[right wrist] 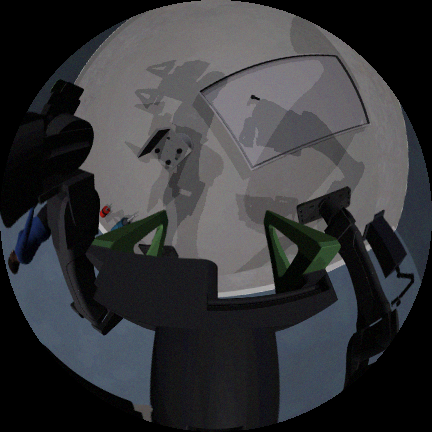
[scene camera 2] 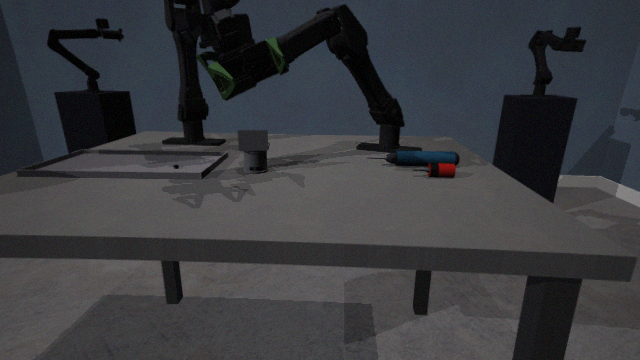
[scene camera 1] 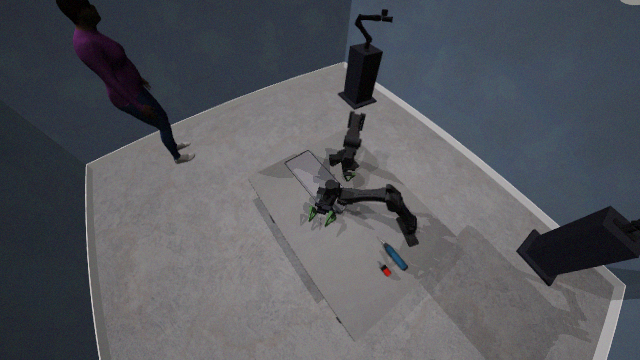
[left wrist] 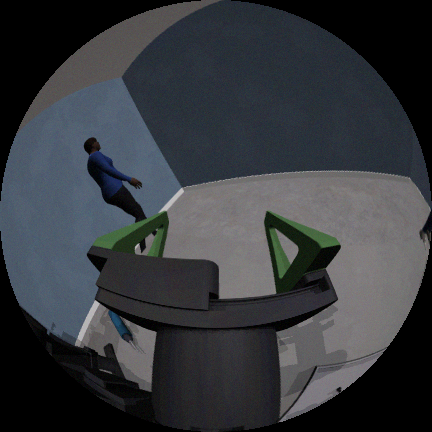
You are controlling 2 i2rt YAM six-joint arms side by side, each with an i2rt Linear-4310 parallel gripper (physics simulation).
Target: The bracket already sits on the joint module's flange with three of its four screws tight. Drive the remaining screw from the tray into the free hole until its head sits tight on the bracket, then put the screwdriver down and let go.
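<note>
The grey bracket [scene camera 2: 253, 140] [right wrist: 172, 149] sits on the upright joint module [scene camera 2: 255, 161]; three dark screw heads show on it in the right wrist view. The loose black screw [scene camera 2: 176, 166] [left wrist: 339, 390] [right wrist: 255, 97] lies in the shallow tray [scene camera 1: 297, 156] [scene camera 2: 112, 175] [right wrist: 226, 131]. A blue screwdriver [scene camera 1: 396, 257] [scene camera 2: 425, 158] [left wrist: 120, 325] [right wrist: 120, 224] lies on the table. My left gripper [scene camera 1: 320, 218] [scene camera 2: 254, 82] [left wrist: 216, 215] is open and empty, high above the table near the bracket. My right gripper [scene camera 1: 349, 176] [right wrist: 215, 215] is open and empty, held high; the left one partly hides it in scene camera 2.
A short red tool [scene camera 1: 385, 270] [scene camera 2: 442, 170] [right wrist: 104, 211] with a thin shaft lies beside the blue screwdriver on the table [scene camera 2: 320, 210]. My two arms are close together. A person in purple [scene camera 1: 107, 65] stands on the floor, away from the table. Dark pedestals [scene camera 1: 363, 75] [scene camera 2: 532, 135] carry other arms.
</note>
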